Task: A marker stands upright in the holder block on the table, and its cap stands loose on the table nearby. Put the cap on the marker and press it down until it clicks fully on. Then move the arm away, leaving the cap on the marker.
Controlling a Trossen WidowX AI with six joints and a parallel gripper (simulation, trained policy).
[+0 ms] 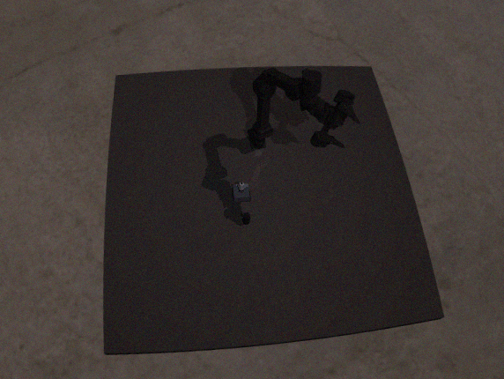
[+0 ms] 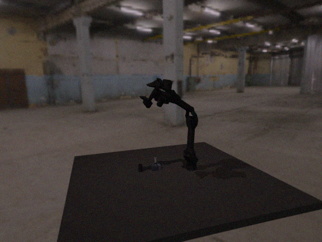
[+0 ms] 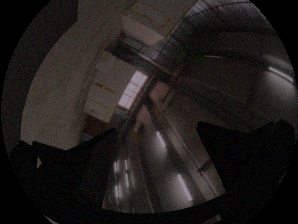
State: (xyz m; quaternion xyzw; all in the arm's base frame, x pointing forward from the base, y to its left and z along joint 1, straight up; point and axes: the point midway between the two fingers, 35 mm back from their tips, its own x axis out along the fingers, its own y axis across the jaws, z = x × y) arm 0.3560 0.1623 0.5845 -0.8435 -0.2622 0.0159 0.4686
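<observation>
My gripper tip is now 570 mm above the cap, 270 mm to the left of it and 20 mm past it. Also, from my gripper tip: holder block (580 mm below, 280 mm to the right, 140 mm behind).
</observation>
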